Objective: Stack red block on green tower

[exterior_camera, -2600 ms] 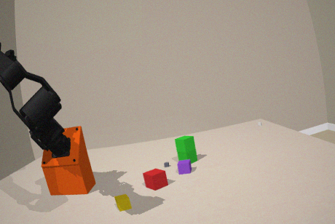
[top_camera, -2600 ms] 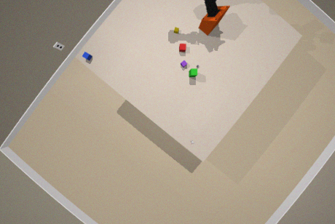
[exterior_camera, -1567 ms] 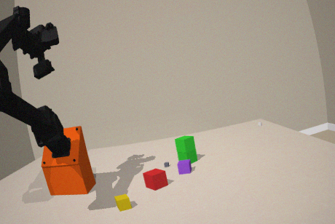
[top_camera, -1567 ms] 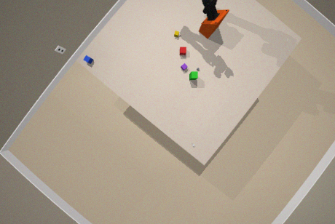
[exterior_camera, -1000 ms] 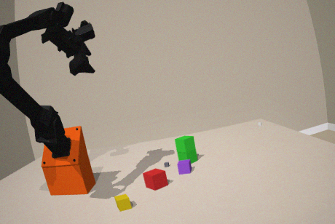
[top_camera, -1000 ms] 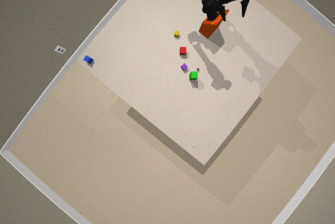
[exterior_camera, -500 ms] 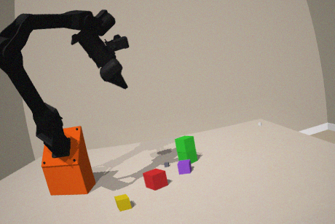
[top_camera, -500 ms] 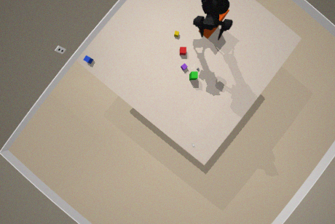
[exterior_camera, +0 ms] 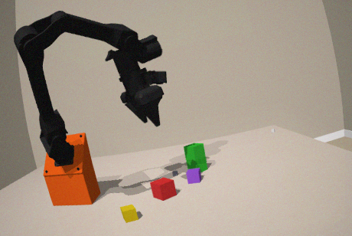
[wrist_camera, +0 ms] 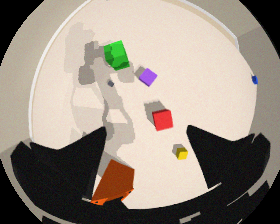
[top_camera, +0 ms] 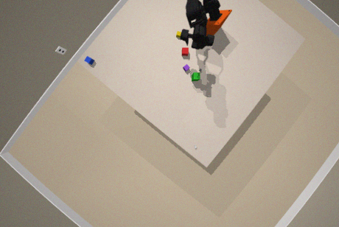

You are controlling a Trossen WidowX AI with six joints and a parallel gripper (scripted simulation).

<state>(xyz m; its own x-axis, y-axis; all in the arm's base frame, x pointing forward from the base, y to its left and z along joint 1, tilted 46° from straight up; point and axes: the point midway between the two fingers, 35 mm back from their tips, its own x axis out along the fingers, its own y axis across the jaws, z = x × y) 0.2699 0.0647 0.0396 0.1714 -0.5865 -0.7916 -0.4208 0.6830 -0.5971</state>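
My gripper tip is now 5 cm to the left of the red block and 17 cm above it. Round my gripper tip: tiny grey piece (3 cm ahead, 12 cm to the left, 19 cm below); purple cube (9 cm ahead, 3 cm to the left, 18 cm below); yellow cube (8 cm behind, 18 cm to the right, 18 cm below).
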